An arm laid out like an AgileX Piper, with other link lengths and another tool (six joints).
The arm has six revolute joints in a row. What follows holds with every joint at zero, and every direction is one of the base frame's. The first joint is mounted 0.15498 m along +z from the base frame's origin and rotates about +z. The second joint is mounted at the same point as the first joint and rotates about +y. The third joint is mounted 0.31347 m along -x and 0.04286 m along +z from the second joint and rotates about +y. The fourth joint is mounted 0.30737 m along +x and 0.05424 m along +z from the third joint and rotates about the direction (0.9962, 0, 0.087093). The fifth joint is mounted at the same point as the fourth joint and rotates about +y. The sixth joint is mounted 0.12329 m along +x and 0.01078 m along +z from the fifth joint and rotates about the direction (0.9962, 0, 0.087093). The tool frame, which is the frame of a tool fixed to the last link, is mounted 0.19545 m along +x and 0.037 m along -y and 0.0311 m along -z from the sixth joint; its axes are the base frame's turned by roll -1.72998, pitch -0.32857 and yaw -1.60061 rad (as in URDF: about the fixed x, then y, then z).
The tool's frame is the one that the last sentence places.
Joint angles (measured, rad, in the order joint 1, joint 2, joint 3, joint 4, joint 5, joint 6), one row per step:
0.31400, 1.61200, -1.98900, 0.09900, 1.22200, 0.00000
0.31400, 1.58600, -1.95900, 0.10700, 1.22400, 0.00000
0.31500, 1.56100, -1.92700, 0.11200, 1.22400, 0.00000
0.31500, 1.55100, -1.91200, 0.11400, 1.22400, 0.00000
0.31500, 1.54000, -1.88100, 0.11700, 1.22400, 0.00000
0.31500, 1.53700, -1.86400, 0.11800, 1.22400, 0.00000
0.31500, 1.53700, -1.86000, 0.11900, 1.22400, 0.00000
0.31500, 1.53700, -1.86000, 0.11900, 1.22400, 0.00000
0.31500, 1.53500, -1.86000, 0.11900, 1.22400, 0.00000
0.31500, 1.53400, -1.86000, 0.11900, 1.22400, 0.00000
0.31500, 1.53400, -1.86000, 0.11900, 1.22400, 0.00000
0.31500, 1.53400, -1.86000, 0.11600, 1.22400, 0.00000
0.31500, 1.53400, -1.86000, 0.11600, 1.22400, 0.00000
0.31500, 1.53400, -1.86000, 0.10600, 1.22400, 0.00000
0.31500, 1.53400, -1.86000, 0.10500, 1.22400, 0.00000
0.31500, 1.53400, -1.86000, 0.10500, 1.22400, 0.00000
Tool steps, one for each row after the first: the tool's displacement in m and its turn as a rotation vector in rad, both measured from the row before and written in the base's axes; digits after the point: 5 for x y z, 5 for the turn. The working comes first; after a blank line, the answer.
Tool pose at each row, in the base's axes (x y z in m, rotation vector in rad; the steps are taken from these numbers as rounded here):
0.49531, 0.15468, 0.37621, -2.38011, 1.21238, -0.53971
0.48599, 0.15432, 0.37528, -2.38215, 1.21101, -0.52609
0.47728, 0.15368, 0.37313, -2.38628, 1.21041, -0.51446
0.47364, 0.15315, 0.37120, -2.38940, 1.21159, -0.50804
0.46810, 0.15235, 0.36238, -2.40354, 1.21854, -0.48762
0.46564, 0.15187, 0.35606, -2.41375, 1.22389, -0.47440
0.46511, 0.15203, 0.35423, -2.41638, 1.22511, -0.46983
0.46511, 0.15203, 0.35423, -2.41638, 1.22511, -0.46983
0.46473, 0.15191, 0.35521, -2.41488, 1.22428, -0.47158
0.46454, 0.15185, 0.35570, -2.41412, 1.22387, -0.47245
0.46454, 0.15185, 0.35570, -2.41412, 1.22387, -0.47245
0.46483, 0.15095, 0.35570, -2.41525, 1.22516, -0.47567
0.46483, 0.15095, 0.35570, -2.41525, 1.22516, -0.47567
0.46580, 0.14794, 0.35572, -2.41900, 1.22945, -0.48644
0.46589, 0.14764, 0.35572, -2.41937, 1.22988, -0.48751
0.46589, 0.14764, 0.35572, -2.41937, 1.22988, -0.48751

-0.00932, -0.00036, -0.00093, 0.00487, 0.00788, 0.00375
-0.00871, -0.00064, -0.00215, 0.00210, 0.00804, 0.00321
-0.00364, -0.00053, -0.00193, 0.00016, 0.00531, 0.00087
-0.00554, -0.00080, -0.00882, -0.00362, 0.01986, 0.00127
-0.00246, -0.00048, -0.00632, -0.00347, 0.01359, 0.00040
-0.00053, 0.00016, -0.00183, -0.00036, 0.00409, 0.00040
0.00000, 0.00000, 0.00000, 0.00000, 0.00000, 0.00000
-0.00038, -0.00012, 0.00098, 0.00061, -0.00190, 0.00000
-0.00019, -0.00006, 0.00049, 0.00032, -0.00095, 0.00000
0.00000, 0.00000, 0.00000, 0.00000, 0.00000, 0.00000
0.00029, -0.00090, 0.00000, -0.00261, -0.00085, -0.00120
0.00000, 0.00000, 0.00000, 0.00000, 0.00000, 0.00000
0.00097, -0.00301, 0.00002, -0.00871, -0.00284, -0.00401
0.00009, -0.00030, 0.00000, -0.00087, -0.00028, -0.00040
0.00000, 0.00000, 0.00000, 0.00000, 0.00000, 0.00000

